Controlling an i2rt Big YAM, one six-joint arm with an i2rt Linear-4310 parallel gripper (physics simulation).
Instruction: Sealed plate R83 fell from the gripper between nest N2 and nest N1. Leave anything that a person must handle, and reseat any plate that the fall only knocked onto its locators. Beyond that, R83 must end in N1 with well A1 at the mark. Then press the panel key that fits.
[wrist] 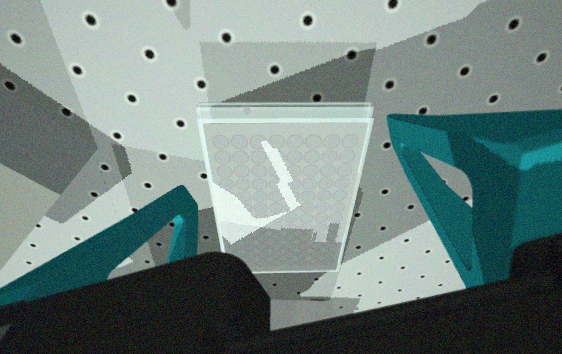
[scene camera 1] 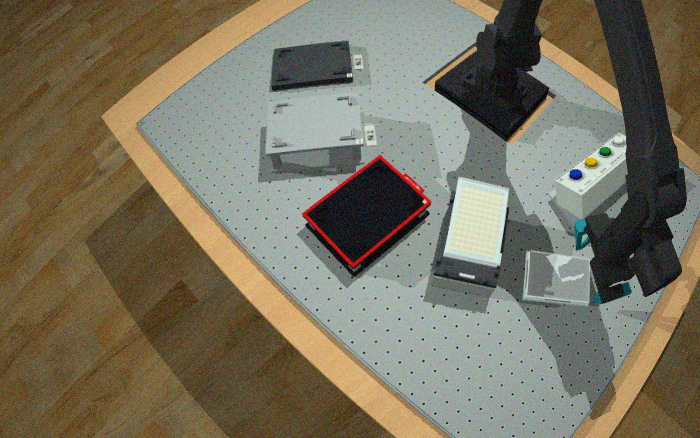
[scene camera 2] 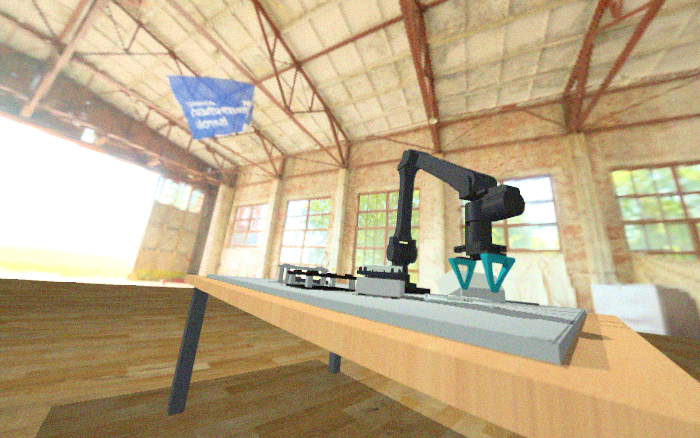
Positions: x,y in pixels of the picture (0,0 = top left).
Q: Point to a white box with blue cap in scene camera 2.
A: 448,284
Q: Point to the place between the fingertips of my gripper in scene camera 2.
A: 478,290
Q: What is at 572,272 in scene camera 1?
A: A clear well plate.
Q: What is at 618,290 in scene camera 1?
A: My gripper.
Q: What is my gripper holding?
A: Nothing.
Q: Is my gripper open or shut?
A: Open.
